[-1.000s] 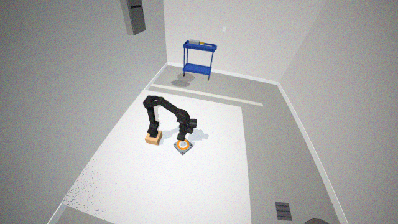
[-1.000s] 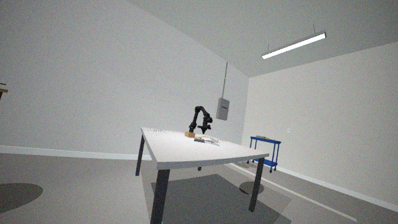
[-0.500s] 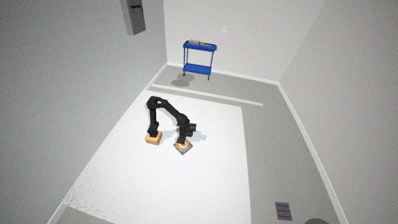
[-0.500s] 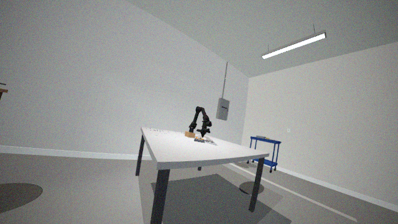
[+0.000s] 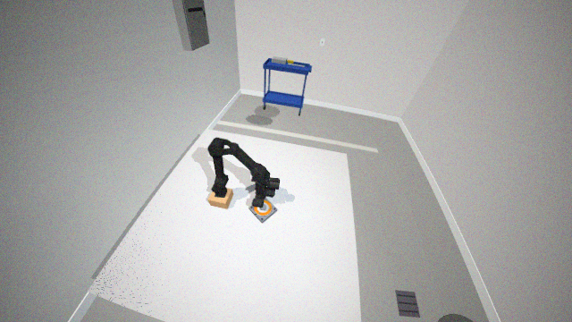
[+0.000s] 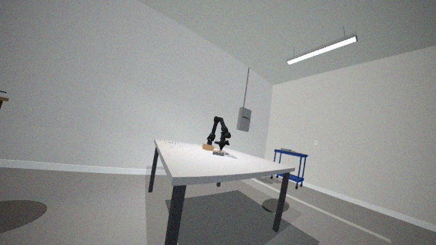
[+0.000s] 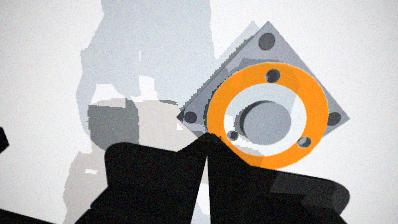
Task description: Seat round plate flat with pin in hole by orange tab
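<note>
The square grey base lies 50 mm to the right of my gripper tip, 20 mm below it and 10 mm ahead of it.
</note>
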